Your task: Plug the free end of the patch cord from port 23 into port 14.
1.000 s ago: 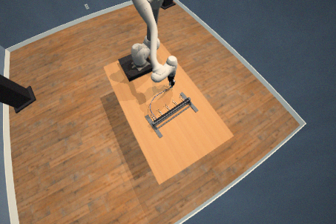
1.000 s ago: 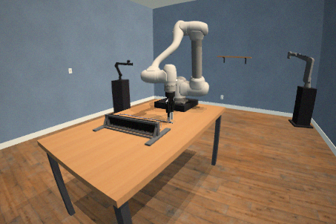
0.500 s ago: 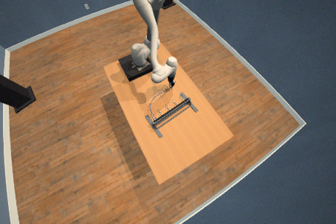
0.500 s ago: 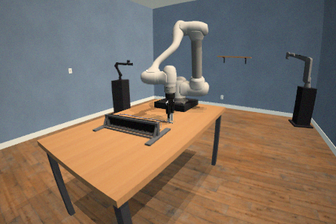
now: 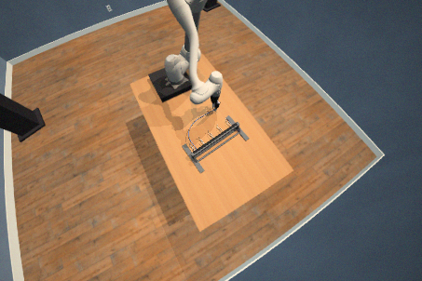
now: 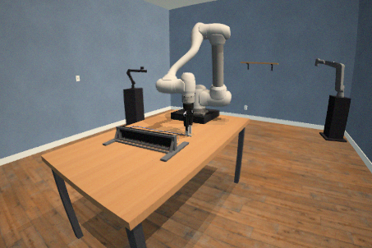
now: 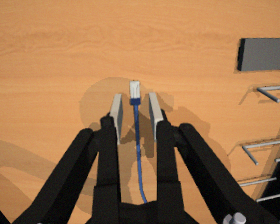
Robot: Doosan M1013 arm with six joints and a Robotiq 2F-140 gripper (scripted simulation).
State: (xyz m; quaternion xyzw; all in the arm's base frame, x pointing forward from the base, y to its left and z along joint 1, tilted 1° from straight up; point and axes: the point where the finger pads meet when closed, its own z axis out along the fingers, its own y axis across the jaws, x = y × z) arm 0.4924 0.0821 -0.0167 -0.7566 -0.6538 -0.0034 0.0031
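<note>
Now: hand 40 mm above the free end of patch cord and 10 mm to the right of it.
</note>
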